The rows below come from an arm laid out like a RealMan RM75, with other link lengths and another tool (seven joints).
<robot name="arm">
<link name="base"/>
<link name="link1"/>
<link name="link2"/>
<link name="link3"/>
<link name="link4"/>
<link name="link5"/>
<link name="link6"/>
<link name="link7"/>
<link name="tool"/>
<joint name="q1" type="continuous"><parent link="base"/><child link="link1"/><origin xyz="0 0 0.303"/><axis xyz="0 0 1"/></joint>
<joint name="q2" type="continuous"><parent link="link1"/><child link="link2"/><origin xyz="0 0 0"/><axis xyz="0 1 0"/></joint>
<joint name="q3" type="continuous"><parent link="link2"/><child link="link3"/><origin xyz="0 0 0.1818"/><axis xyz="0 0 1"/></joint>
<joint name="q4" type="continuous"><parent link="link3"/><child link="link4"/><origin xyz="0 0 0"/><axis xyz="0 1 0"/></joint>
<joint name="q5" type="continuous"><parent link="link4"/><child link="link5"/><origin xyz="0 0 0.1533"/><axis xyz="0 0 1"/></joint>
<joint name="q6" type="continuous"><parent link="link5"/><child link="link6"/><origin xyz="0 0 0"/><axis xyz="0 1 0"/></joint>
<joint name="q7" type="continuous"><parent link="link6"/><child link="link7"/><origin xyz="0 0 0.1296"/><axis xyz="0 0 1"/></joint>
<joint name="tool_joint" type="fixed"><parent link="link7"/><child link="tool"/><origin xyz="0.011 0.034 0.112" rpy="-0.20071 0 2.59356"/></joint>
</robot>
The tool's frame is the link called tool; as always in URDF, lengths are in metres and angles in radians. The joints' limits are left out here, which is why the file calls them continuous.
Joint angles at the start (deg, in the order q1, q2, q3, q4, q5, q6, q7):
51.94, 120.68, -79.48, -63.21, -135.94, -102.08, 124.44
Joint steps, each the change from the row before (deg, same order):
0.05, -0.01, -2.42, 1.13, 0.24, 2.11, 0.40
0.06, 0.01, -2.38, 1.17, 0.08, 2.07, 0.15
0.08, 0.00, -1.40, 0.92, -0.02, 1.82, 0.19
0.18, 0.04, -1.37, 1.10, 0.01, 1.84, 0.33
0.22, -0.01, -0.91, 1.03, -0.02, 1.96, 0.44
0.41, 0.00, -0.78, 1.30, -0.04, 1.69, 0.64
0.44, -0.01, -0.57, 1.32, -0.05, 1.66, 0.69
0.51, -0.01, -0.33, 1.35, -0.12, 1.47, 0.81
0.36, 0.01, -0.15, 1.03, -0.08, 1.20, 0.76
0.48, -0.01, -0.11, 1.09, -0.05, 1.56, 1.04
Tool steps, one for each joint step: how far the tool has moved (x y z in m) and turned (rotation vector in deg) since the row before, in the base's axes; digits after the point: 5 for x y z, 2 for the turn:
0.00388, 0.00034, -0.00513, 0.12, -0.95, 0.45
0.00482, 0.00039, -0.00481, 0.07, -1.05, 0.67
0.00282, 0.00217, -0.00382, 0.55, -0.52, 0.34
0.00265, 0.00192, -0.00401, 0.53, -0.53, 0.16
0.00145, 0.00380, -0.00381, 1.01, -0.22, -0.02
0.00163, 0.00297, -0.00332, 0.85, -0.40, -0.37
0.00129, 0.00341, -0.00309, 0.98, -0.30, -0.50
0.00110, 0.00344, -0.00260, 1.02, -0.32, -0.71
0.00047, 0.00295, -0.00215, 0.94, -0.13, -0.72
-0.00050, 0.00460, -0.00266, 1.37, 0.02, -0.81

